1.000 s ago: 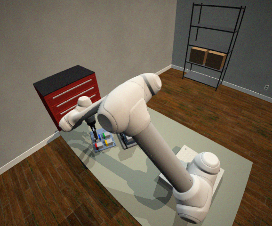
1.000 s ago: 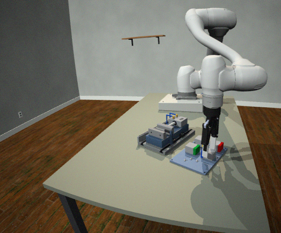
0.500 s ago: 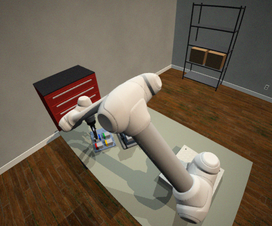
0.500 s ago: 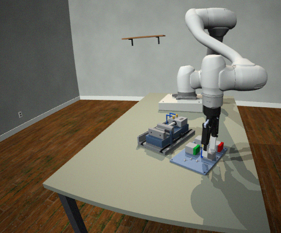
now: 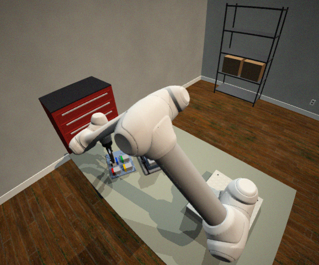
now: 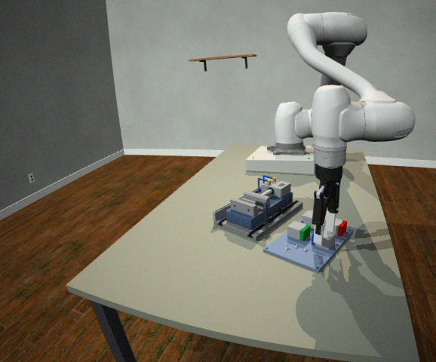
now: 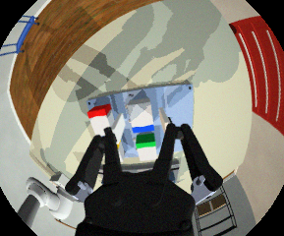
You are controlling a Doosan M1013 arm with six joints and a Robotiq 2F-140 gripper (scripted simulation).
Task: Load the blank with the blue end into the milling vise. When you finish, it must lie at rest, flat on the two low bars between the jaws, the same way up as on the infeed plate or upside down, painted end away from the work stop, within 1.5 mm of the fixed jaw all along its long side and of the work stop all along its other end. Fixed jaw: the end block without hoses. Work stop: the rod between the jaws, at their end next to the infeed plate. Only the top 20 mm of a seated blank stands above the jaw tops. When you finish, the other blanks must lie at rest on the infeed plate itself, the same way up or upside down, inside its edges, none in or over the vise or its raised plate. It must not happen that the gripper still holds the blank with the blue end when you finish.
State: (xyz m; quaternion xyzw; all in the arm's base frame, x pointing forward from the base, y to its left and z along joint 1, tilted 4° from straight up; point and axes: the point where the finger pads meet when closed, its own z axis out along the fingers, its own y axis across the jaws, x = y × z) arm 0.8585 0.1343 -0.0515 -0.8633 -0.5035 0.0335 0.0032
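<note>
Right now the blue-ended blank is 4 cm below my hand. Also, from my hand: green-ended blank 8 cm to the right, 4 cm below, 4 cm behind; infeed plate 6 cm below, 4 cm to the right, 2 cm behind; red-ended blank 8 cm behind, 5 cm to the left, 4 cm below.
</note>
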